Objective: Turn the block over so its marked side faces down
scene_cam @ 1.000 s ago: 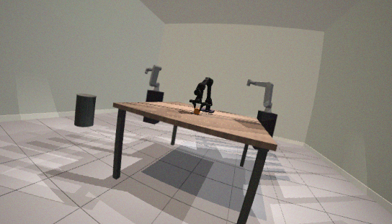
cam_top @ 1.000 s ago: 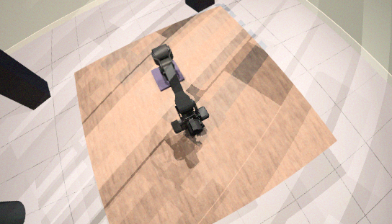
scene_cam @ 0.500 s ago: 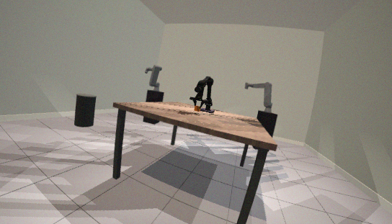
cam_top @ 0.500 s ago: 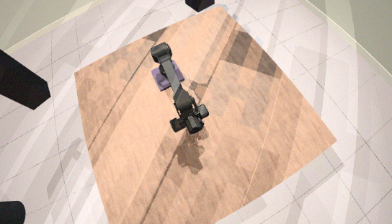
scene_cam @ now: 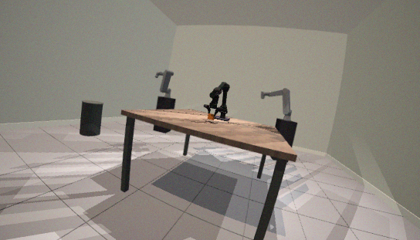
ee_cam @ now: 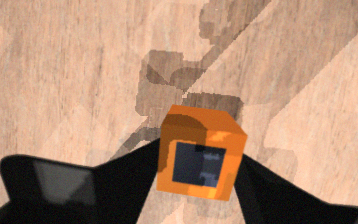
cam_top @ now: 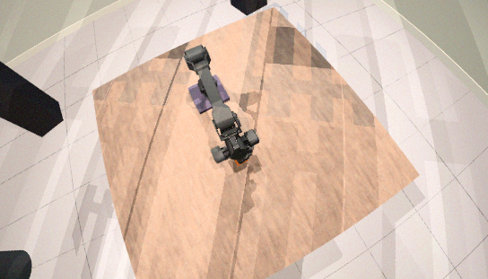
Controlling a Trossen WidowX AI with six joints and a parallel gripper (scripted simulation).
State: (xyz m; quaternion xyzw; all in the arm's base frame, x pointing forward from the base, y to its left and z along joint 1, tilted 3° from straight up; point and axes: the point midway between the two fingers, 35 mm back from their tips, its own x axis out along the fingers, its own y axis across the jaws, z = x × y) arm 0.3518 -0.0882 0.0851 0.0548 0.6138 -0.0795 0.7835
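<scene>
Right now the orange block is 10 mm above my gripper tip.
</scene>
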